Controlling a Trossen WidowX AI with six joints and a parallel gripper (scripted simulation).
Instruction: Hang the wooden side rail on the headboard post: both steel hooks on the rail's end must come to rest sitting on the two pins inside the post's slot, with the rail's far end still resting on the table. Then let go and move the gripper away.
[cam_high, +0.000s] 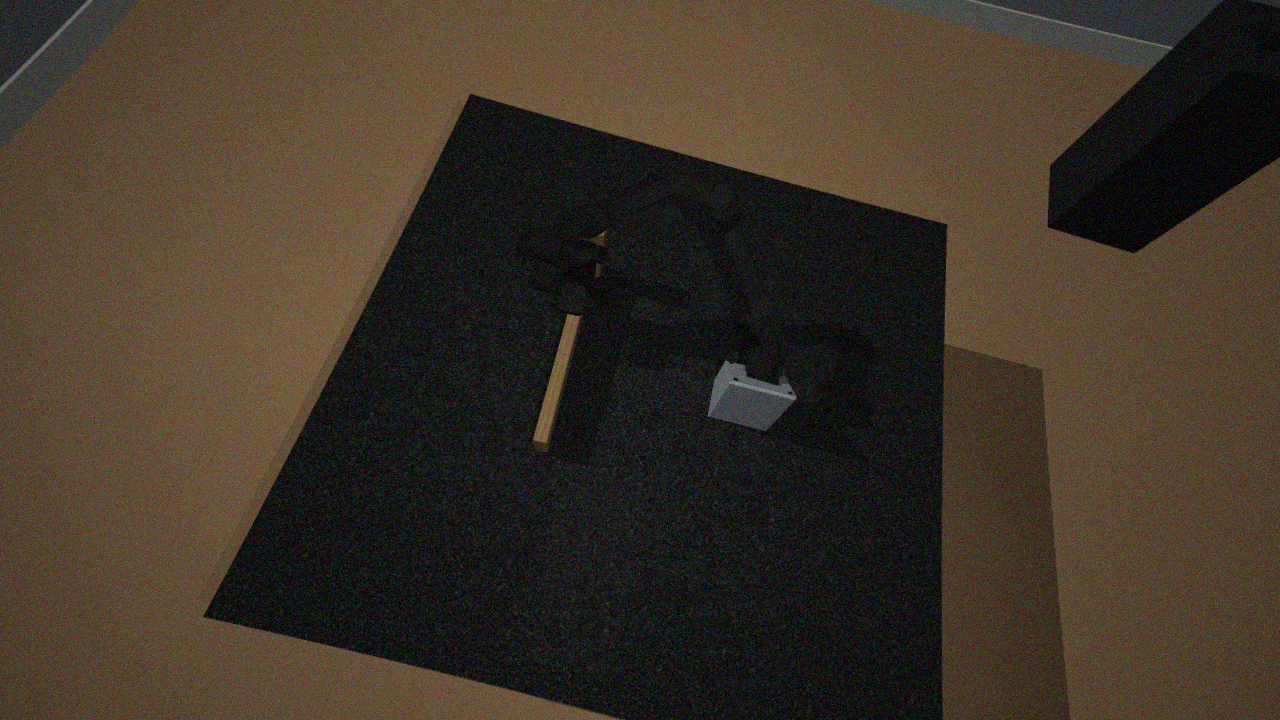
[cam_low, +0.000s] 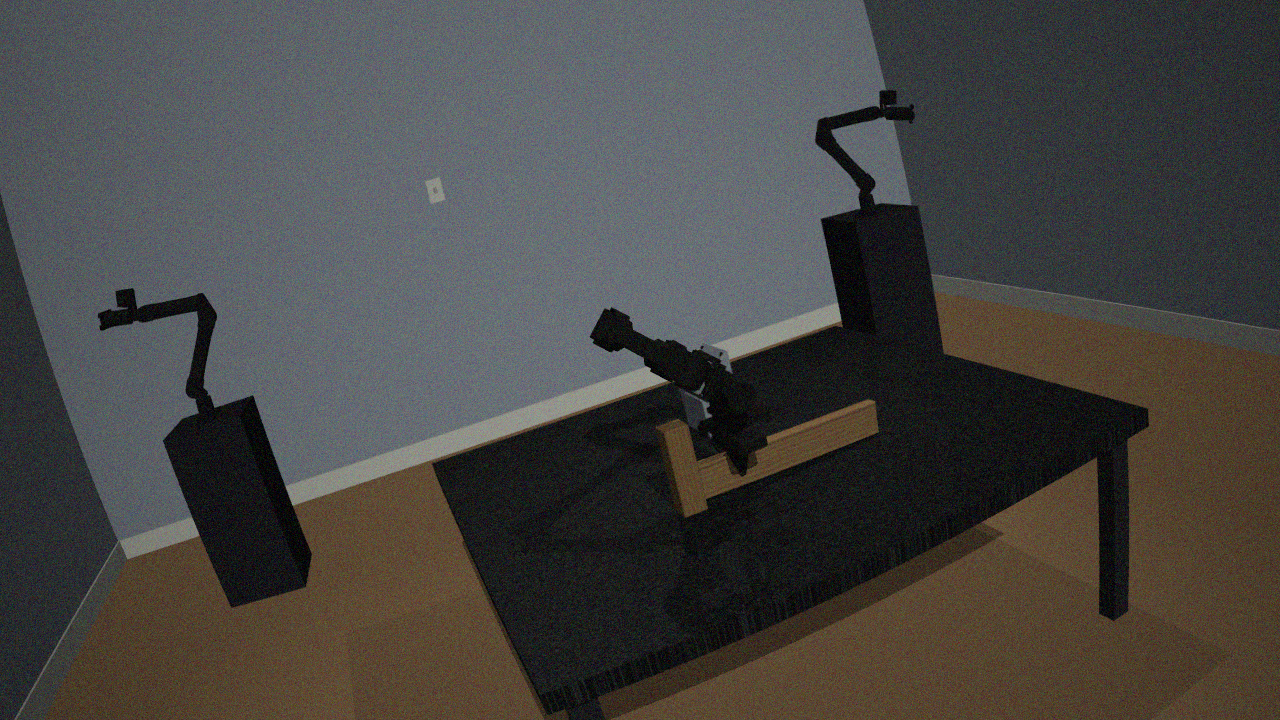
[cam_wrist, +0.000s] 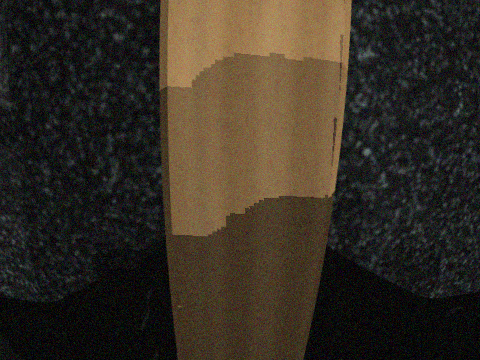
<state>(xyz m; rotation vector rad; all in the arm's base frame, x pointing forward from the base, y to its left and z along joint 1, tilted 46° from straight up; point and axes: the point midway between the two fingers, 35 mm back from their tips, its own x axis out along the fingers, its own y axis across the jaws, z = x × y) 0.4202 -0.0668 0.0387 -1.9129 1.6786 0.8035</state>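
Now: the wooden headboard post 110 mm to the right of my gripper tip, 40 mm above it and 10 mm ahead of it.
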